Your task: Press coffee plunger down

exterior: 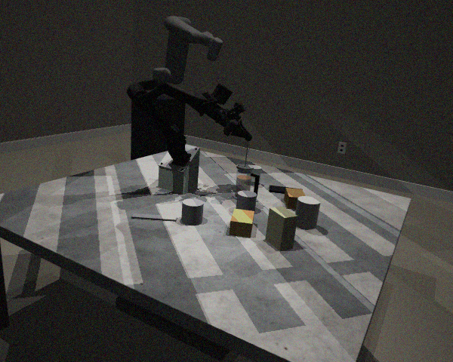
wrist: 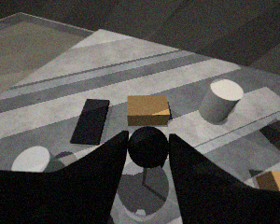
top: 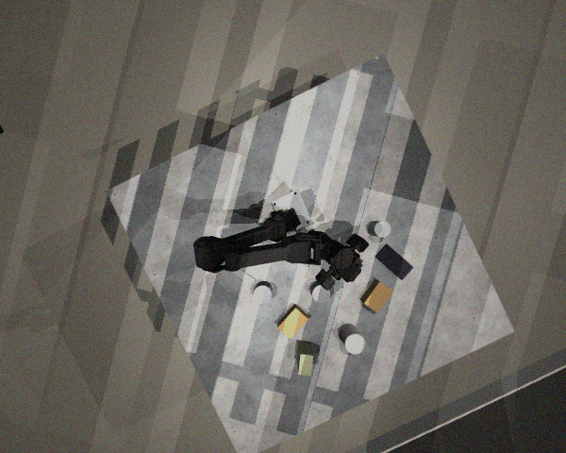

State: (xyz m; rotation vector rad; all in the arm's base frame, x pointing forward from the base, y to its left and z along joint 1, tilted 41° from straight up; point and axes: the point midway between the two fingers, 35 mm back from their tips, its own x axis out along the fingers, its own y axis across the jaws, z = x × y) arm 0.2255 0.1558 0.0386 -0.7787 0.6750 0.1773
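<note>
The coffee press lies 10 mm ahead of my gripper tip and 130 mm below it. Also, from my gripper tip: dark flat slab 110 mm ahead, 210 mm to the left, 250 mm below.
</note>
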